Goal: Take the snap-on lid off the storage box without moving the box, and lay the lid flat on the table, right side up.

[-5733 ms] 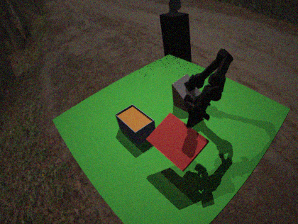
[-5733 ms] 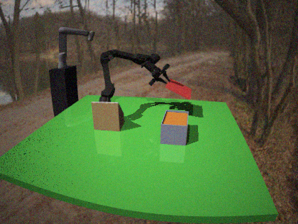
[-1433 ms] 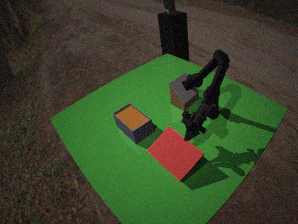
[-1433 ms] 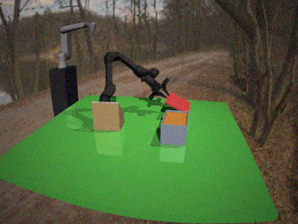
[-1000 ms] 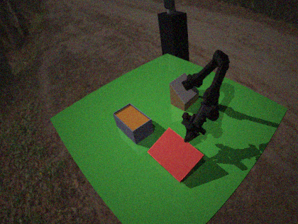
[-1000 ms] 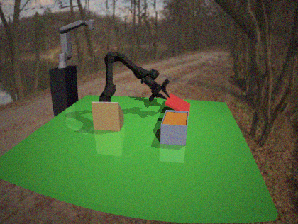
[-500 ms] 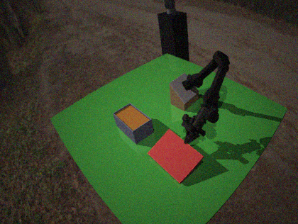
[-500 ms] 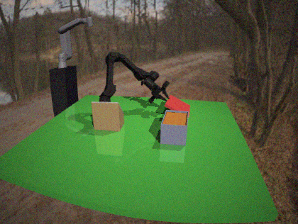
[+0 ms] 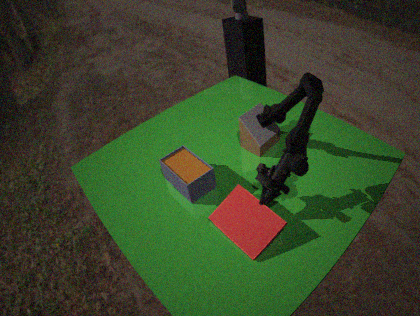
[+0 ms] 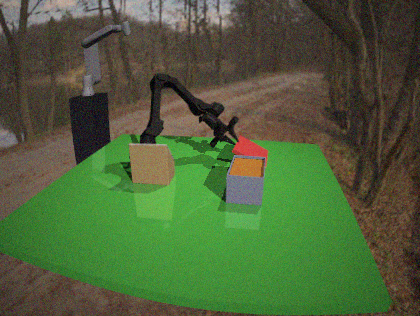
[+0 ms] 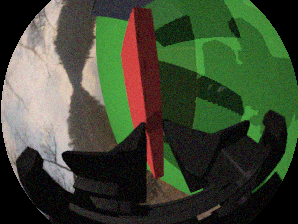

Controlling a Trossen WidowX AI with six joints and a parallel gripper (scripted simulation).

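The red lid is 70 mm ahead of my gripper tip and 30 mm below it. From my gripper tip the other things lie so: dark storage box: 90 mm ahead, 350 mm to the right, 30 mm below.
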